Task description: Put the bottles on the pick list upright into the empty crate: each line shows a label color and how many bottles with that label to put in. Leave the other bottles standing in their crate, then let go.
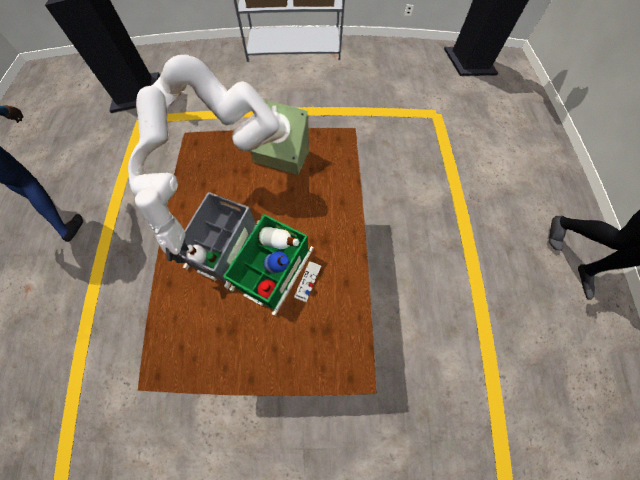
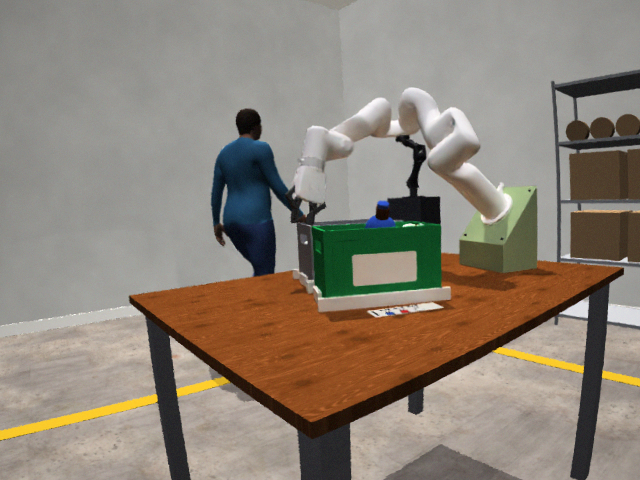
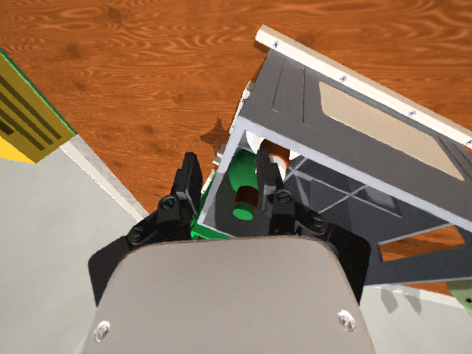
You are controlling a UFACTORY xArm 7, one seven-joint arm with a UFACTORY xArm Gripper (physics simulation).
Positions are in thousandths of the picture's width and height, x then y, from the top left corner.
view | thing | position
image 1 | my gripper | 285, 534
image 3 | my gripper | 484, 462
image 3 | white bottle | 588, 436
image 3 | green bottle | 514, 501
